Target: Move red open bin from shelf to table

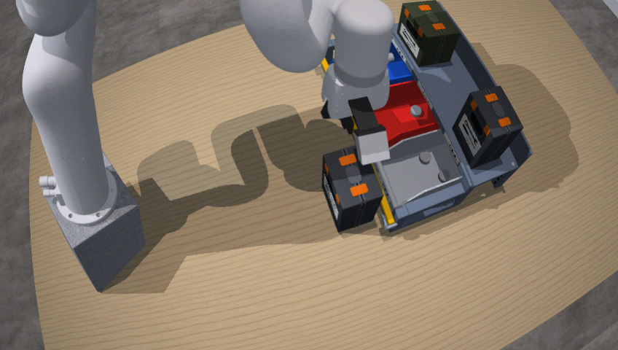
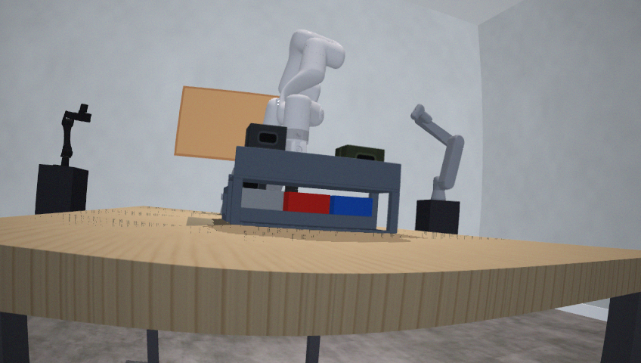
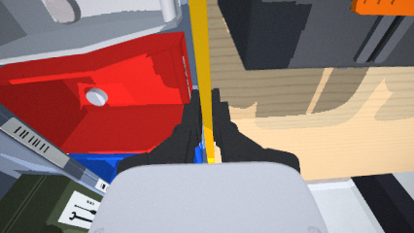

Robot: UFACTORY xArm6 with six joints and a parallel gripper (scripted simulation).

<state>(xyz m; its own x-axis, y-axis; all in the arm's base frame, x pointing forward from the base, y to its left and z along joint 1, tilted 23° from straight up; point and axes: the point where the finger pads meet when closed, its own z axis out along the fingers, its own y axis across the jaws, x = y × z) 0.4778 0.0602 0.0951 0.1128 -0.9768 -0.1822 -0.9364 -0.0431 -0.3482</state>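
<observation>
Right now my hand is 10 cm short of the red bin, 3 cm above it and 1 cm to the right of it. Round my hand: grey bin (12 cm ahead, 10 cm to the right, 3 cm below); then yellow rail (2 cm below); then blue bin (12 cm to the left, 9 cm ahead, 3 cm below).
</observation>
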